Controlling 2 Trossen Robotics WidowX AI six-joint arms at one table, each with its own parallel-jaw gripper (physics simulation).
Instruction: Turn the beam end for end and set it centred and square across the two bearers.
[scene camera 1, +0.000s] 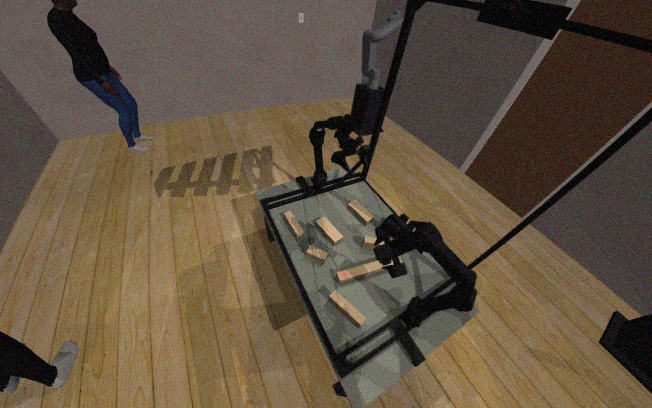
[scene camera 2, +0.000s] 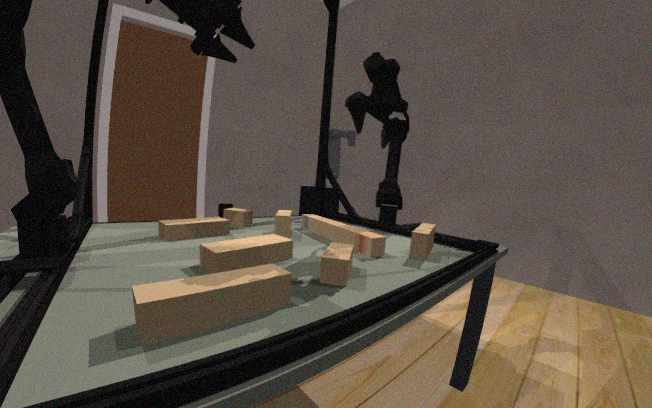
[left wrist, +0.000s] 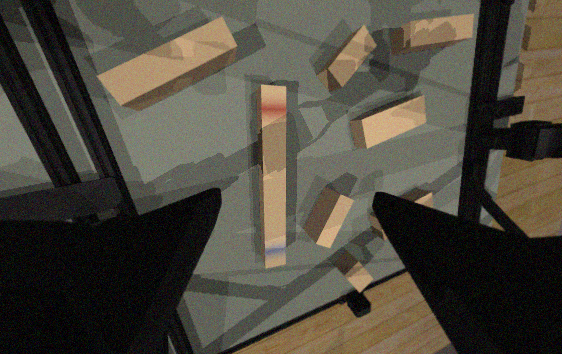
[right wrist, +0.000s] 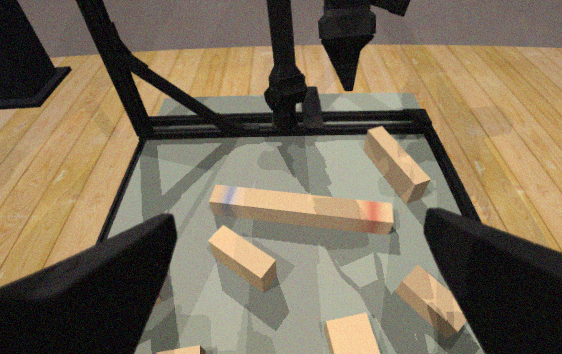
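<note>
The beam is a long pale wooden bar lying flat on the table. In the left wrist view its red band is at the top end and its blue band at the bottom end. Several shorter plain blocks lie around it; I cannot tell which two are the bearers. Two are a slanted block beside the blue end and a block off the red end. My left gripper is open and empty above the beam. My right gripper is open and empty, high over the table.
A larger block lies on the beam's other side. More blocks lie toward the right arm's end. Black rails edge the table, and a black post rises at its back.
</note>
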